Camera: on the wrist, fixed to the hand. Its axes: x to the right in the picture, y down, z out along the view.
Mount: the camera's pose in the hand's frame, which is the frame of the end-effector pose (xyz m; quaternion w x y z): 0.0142 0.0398 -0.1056 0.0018 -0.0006 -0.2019 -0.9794
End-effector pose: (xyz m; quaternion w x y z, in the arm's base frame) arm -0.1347 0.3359 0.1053 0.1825 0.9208 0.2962 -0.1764
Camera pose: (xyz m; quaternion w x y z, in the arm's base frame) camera -0.0767 0.3591 0.2004 0.1121 0.3242 -0.8656 0.3648
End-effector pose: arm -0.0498 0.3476 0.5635 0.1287 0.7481 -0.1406 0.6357
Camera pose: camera -0.1591 0.3492 0.5948 0.5949 0.2673 0.7060 -0.2760
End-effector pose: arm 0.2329 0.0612 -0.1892 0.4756 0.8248 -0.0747 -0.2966
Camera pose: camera 0.3099 0.1123 -0.1229 0.3042 -0.0145 -0.7118 0.6329
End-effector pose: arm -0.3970 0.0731 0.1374 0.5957 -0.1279 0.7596 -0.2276
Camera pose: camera -0.4993 0.1213 0.1253 0.0686 0.7905 0.2440 0.5576
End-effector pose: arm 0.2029 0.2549 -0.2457 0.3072 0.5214 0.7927 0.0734
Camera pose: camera 0.1707 0.3066 -0.1496 0.2328 -0.7608 0.4500 -0.4055
